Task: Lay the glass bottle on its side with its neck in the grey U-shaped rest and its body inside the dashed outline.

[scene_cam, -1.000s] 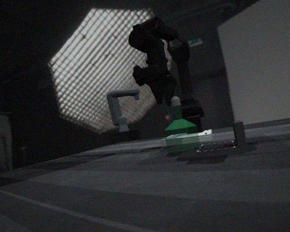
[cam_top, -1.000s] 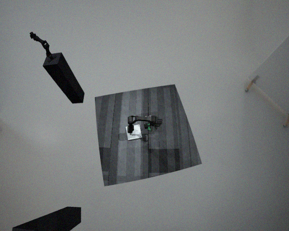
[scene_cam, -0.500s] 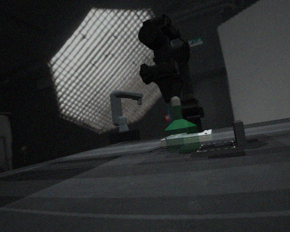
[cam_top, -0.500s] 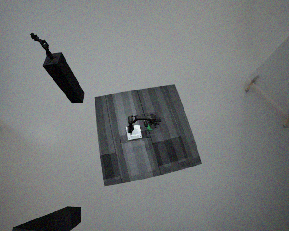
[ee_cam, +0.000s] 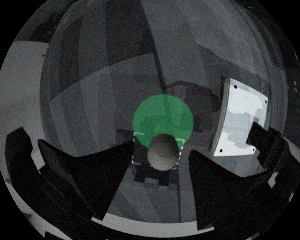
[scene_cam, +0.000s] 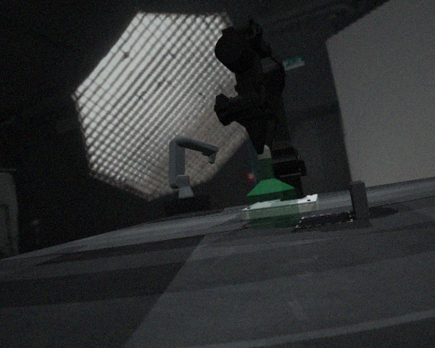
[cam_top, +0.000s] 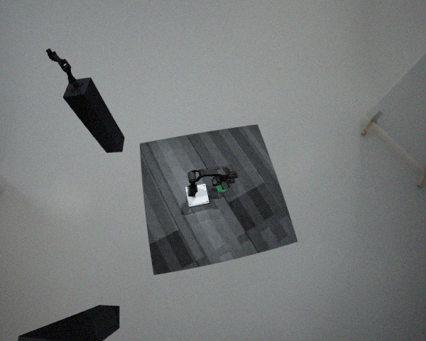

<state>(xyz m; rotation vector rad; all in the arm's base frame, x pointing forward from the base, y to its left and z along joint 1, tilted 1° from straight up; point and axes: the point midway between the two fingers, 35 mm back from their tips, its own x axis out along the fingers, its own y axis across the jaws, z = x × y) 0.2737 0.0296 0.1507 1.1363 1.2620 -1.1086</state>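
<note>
My gripper tip is now 50 mm above the green glass bottle.
</note>
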